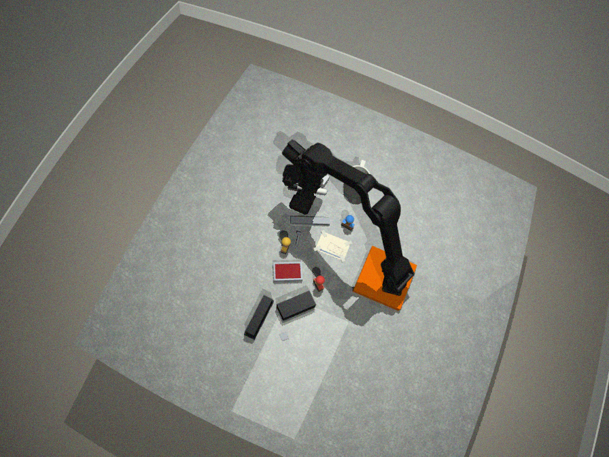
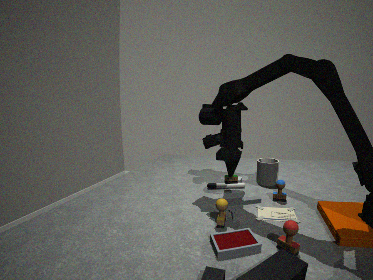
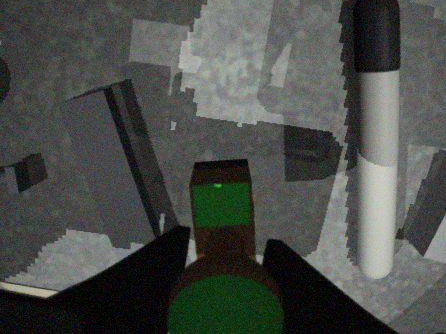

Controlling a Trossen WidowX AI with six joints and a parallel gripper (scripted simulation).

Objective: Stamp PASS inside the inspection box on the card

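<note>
My gripper tip is now 1 cm past the red ink pad, 24 cm to the right of it and 7 cm above it. Also, from my gripper tip: black-capped white marker (3 cm ahead, 7 cm to the right, 6 cm below); green-topped stamp (right at my gripper tip); grey bar (3 cm behind, 5 cm to the left, 6 cm below).
</note>
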